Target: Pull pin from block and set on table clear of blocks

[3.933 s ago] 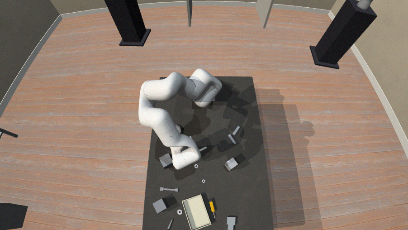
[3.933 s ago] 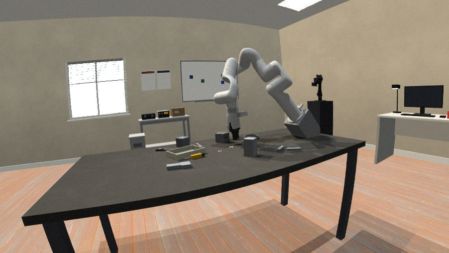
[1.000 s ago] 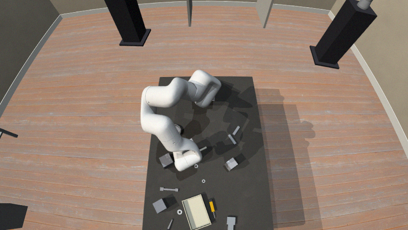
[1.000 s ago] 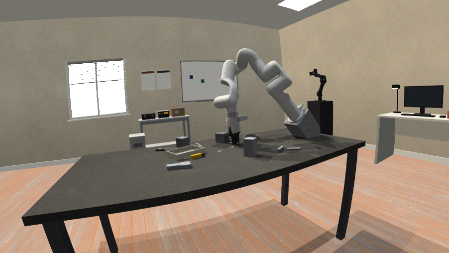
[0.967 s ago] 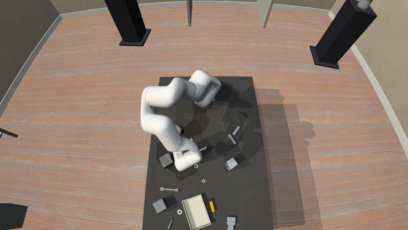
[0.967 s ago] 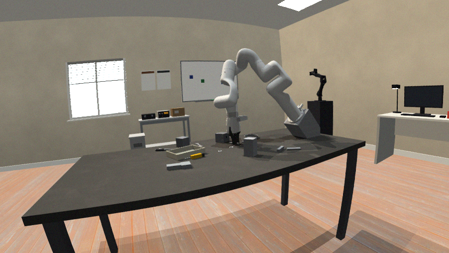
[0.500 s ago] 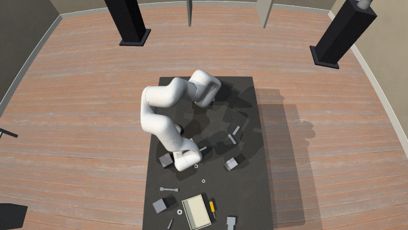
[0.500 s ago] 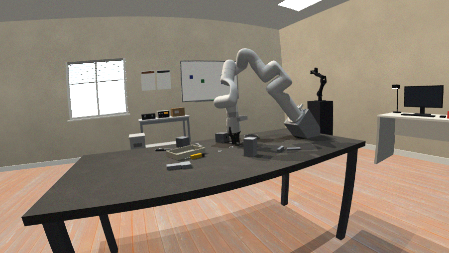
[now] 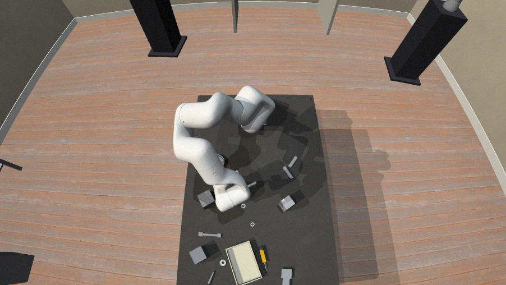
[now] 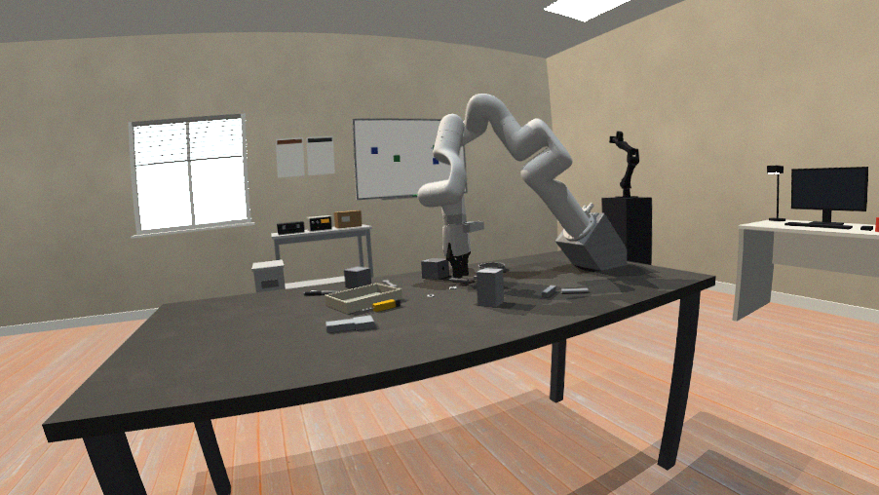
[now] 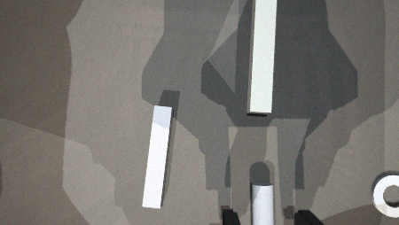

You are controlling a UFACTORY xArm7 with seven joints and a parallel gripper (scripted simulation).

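Now: the grey bar 7 cm behind my hand and 3 cm below it. From my hand the other things lie so: round dish (17 cm behind, 13 cm to the right, 3 cm below); cream bar (8 cm to the left, 6 cm behind, 3 cm below); taller grey block (28 cm to the left, 1 cm ahead, 1 cm above).
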